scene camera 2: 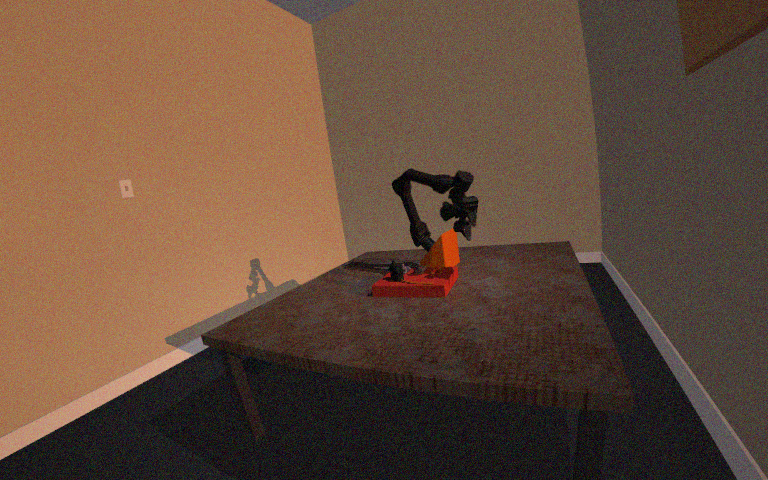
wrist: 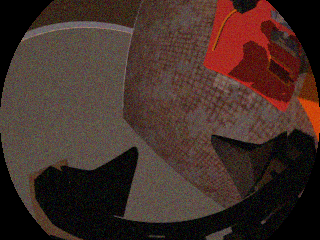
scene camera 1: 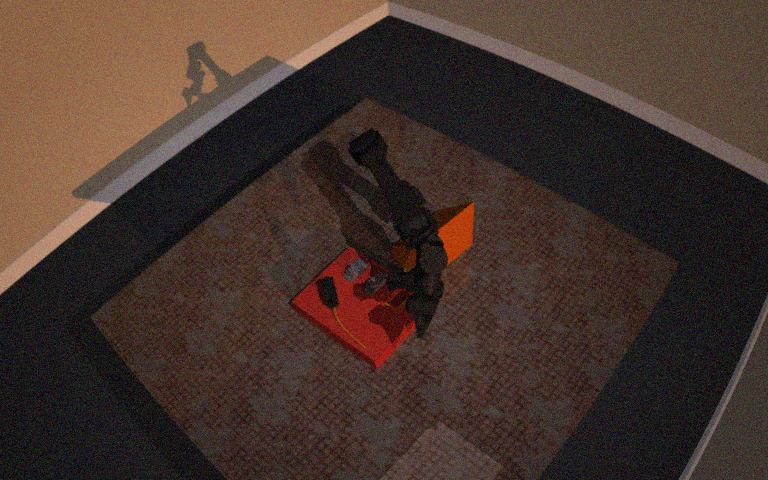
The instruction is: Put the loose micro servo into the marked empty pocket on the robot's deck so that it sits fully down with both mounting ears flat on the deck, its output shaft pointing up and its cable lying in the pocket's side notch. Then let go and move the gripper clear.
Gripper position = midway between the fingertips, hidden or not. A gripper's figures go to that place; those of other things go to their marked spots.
My gripper (scene camera 2: 471, 233): 1.14 m from the lens. A red robot deck (scene camera 2: 384, 288): 1.24 m from the lens.
